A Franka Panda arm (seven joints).
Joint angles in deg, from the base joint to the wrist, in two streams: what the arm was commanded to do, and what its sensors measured. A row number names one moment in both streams.
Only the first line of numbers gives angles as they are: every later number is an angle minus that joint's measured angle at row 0.
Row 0, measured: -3.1 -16.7 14.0 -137.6 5.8 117.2 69.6
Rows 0 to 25, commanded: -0.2 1.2 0.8 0.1 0.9 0.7 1.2; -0.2 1.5 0.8 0.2 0.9 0.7 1.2; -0.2 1.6 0.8 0.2 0.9 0.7 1.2; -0.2 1.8 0.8 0.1 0.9 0.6 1.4; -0.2 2.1 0.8 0.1 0.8 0.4 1.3; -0.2 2.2 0.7 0.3 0.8 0.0 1.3; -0.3 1.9 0.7 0.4 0.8 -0.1 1.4; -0.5 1.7 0.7 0.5 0.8 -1.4 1.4; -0.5 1.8 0.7 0.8 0.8 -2.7 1.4; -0.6 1.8 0.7 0.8 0.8 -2.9 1.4; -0.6 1.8 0.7 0.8 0.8 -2.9 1.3; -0.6 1.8 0.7 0.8 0.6 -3.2 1.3; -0.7 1.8 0.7 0.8 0.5 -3.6 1.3; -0.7 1.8 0.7 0.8 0.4 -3.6 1.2; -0.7 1.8 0.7 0.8 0.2 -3.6 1.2; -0.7 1.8 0.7 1.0 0.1 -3.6 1.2; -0.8 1.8 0.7 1.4 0.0 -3.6 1.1; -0.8 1.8 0.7 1.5 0.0 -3.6 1.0; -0.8 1.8 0.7 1.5 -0.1 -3.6 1.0; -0.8 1.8 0.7 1.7 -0.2 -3.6 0.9; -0.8 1.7 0.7 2.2 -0.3 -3.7 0.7; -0.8 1.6 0.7 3.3 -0.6 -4.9 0.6; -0.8 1.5 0.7 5.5 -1.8 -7.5 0.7; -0.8 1.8 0.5 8.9 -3.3 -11.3 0.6; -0.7 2.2 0.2 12.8 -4.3 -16.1 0.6; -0.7 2.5 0.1 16.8 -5.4 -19.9 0.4
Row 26, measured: -0.2 1.0 0.1 5.4 -2.1 -8.5 0.1
